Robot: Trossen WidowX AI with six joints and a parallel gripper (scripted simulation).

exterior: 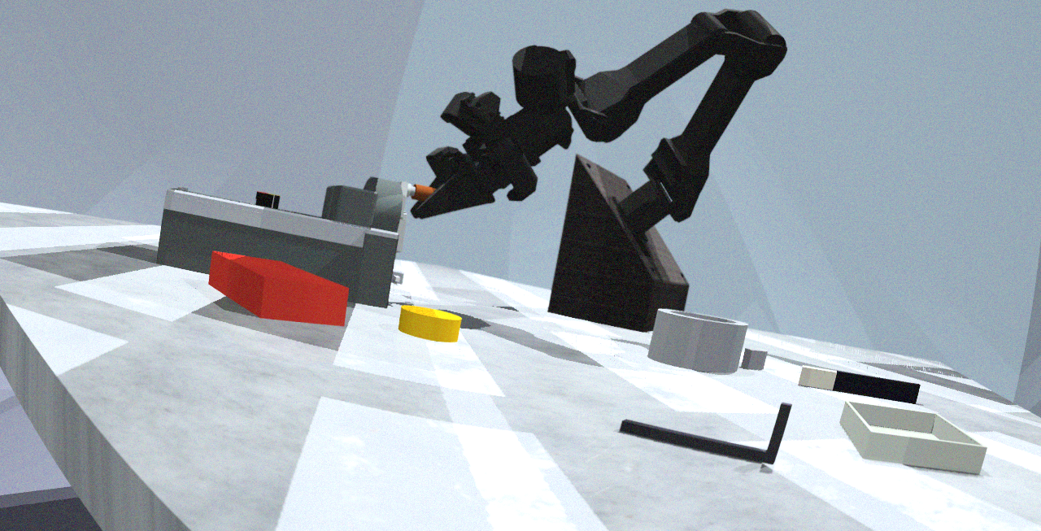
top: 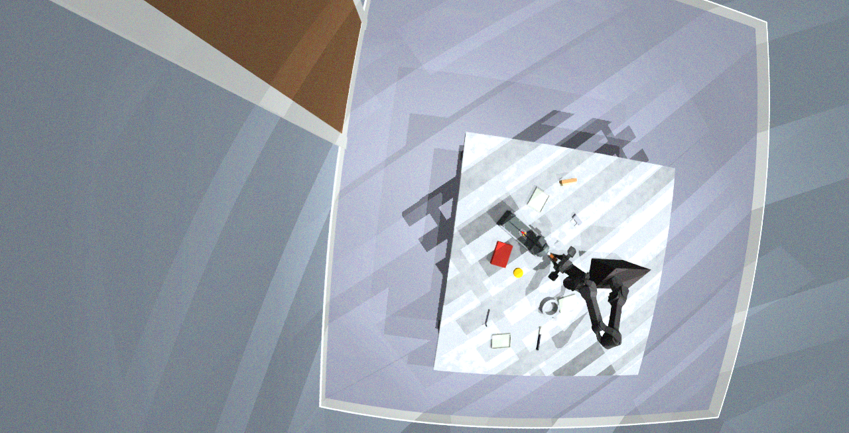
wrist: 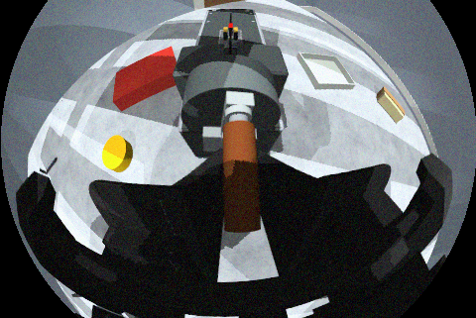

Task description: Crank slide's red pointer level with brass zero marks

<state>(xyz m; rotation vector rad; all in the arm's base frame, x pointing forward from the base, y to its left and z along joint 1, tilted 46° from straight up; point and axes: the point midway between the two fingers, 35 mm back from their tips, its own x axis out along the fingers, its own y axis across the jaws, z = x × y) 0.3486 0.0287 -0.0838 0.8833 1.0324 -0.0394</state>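
Right now my gripper tip is 20 mm below the brown handle, 20 mm past it and 10 mm to the right of it. From my gripper tip the other things lie so: yellow disc 140 mm to the left, 100 mm ahead, 90 mm below; then red pointer 160 mm ahead, 80 mm to the right, 10 mm below; then black L-shaped bar 430 mm to the left, 190 mm ahead, 90 mm below.
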